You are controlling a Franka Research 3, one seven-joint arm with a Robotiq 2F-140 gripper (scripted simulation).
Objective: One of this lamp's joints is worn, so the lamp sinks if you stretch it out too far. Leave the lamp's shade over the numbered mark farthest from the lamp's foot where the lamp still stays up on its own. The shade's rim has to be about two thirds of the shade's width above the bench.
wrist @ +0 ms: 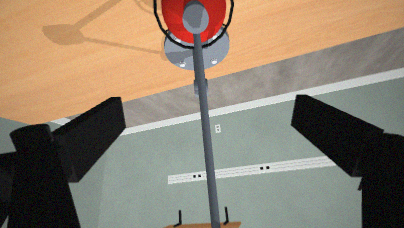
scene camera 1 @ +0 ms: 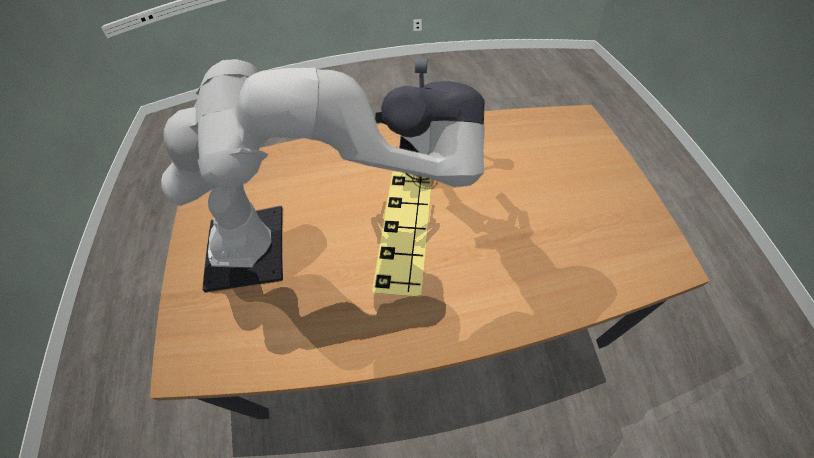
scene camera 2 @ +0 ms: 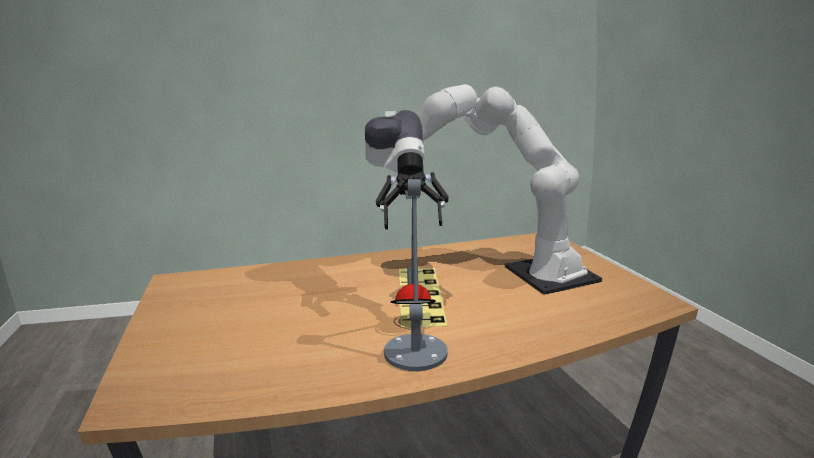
The pictures show: the gripper, a strip and a round grey foot.
The gripper shows as well in the wrist view.
